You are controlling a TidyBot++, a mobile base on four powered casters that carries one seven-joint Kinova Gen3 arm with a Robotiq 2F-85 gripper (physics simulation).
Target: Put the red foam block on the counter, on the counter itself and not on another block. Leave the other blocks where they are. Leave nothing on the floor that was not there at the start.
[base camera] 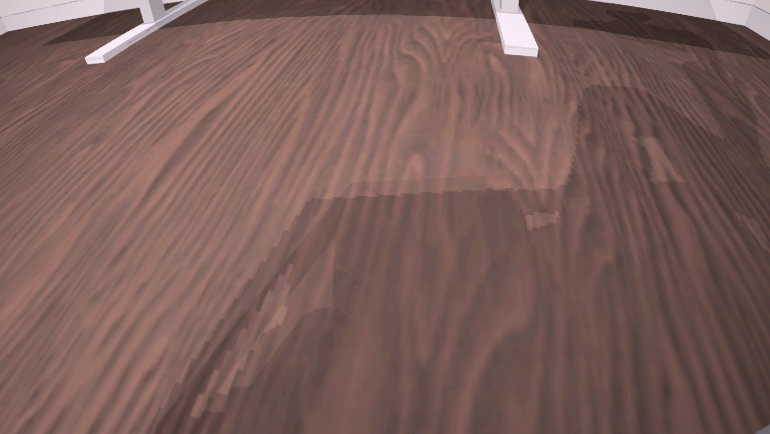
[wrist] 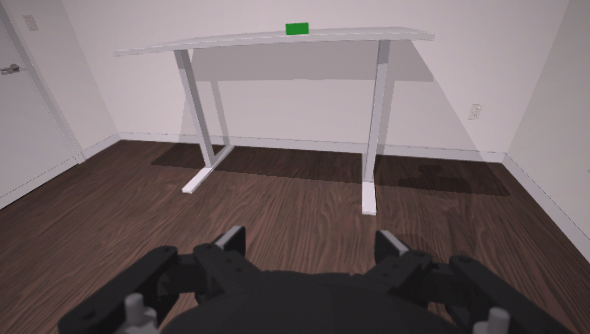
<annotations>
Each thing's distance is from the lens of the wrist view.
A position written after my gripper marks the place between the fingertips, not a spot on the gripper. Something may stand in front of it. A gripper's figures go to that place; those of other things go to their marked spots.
my gripper (wrist: 309, 243): 16 cm
white table (wrist: 384, 34): 104 cm
</annotations>
